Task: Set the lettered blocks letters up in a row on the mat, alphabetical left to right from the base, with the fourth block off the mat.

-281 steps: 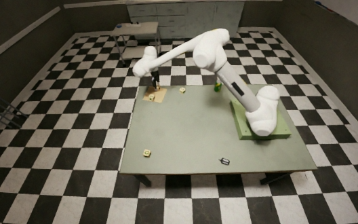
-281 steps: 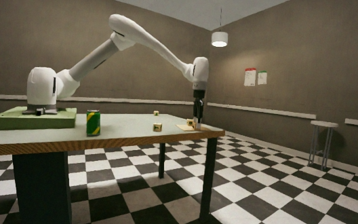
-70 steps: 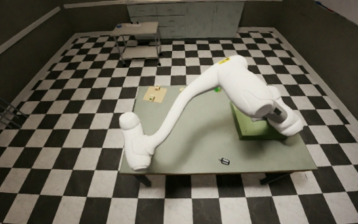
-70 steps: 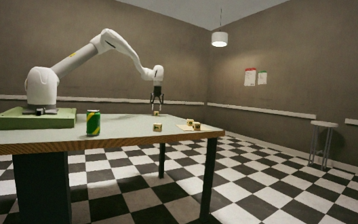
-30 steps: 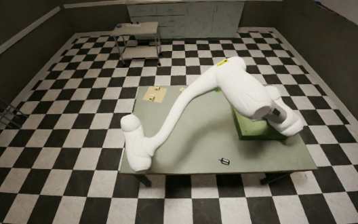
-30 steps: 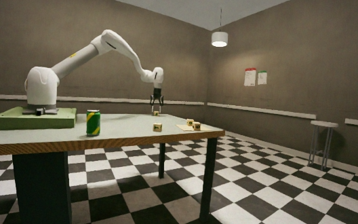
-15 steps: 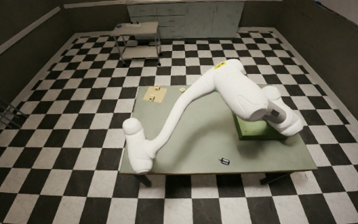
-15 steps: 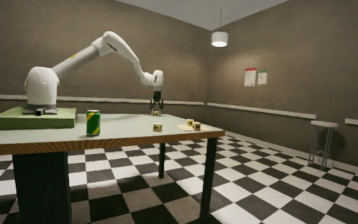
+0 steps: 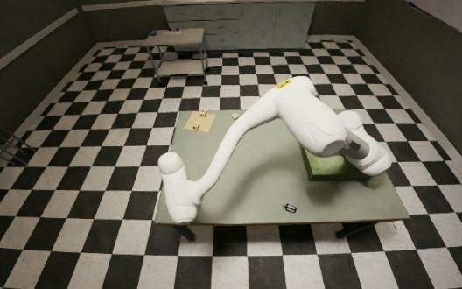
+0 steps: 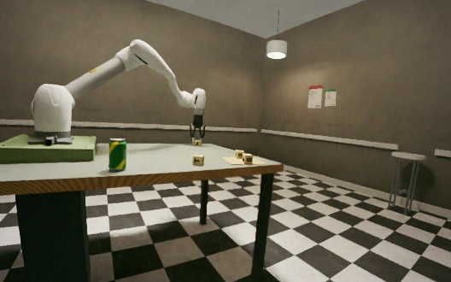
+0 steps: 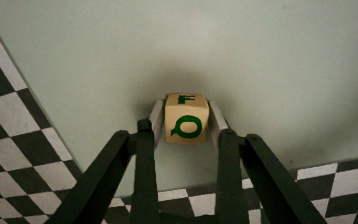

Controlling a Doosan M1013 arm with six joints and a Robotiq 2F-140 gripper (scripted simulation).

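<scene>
The tan mat lies 40 mm behind my hand, 640 mm to the right of it and 30 mm below it. Round my hand: black object: 560 mm behind, 100 mm to the left, 10 mm below; yellow can: 690 mm behind, 630 mm to the right, 30 mm above.
</scene>
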